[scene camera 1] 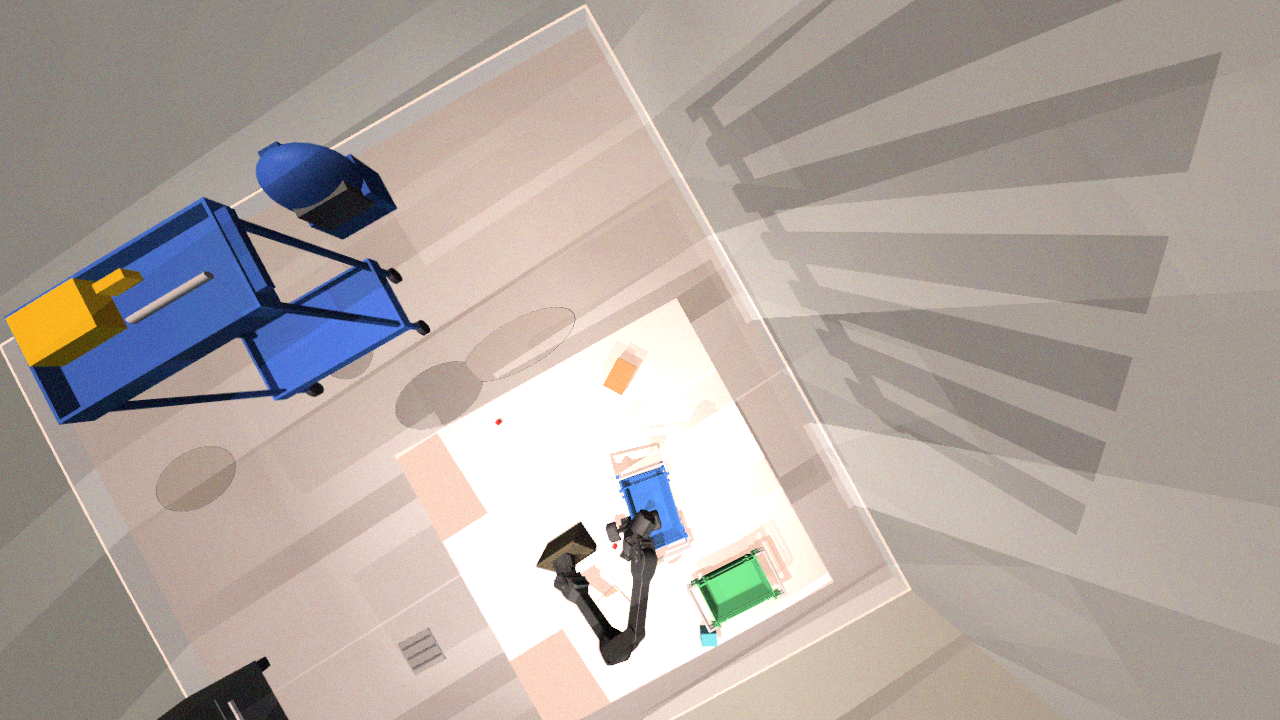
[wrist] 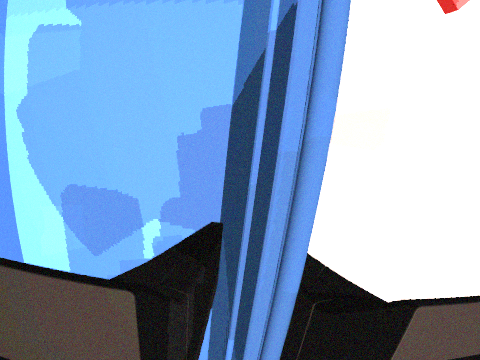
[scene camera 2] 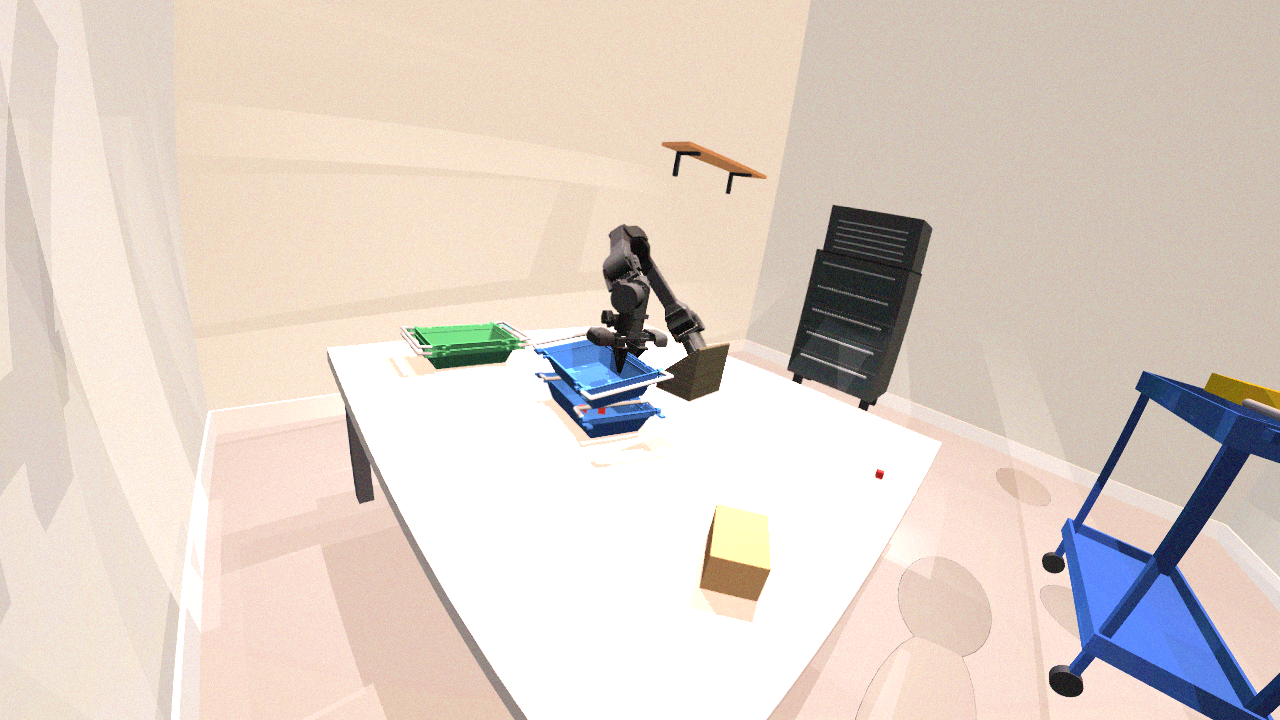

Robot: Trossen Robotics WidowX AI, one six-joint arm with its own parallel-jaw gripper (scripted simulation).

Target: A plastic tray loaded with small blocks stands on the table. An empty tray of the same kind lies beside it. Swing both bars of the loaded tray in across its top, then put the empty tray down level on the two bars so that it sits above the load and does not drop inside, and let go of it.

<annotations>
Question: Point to a tan box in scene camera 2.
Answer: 737,561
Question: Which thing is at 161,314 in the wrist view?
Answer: The gripper.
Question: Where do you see a blue tray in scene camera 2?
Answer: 590,370
</annotations>
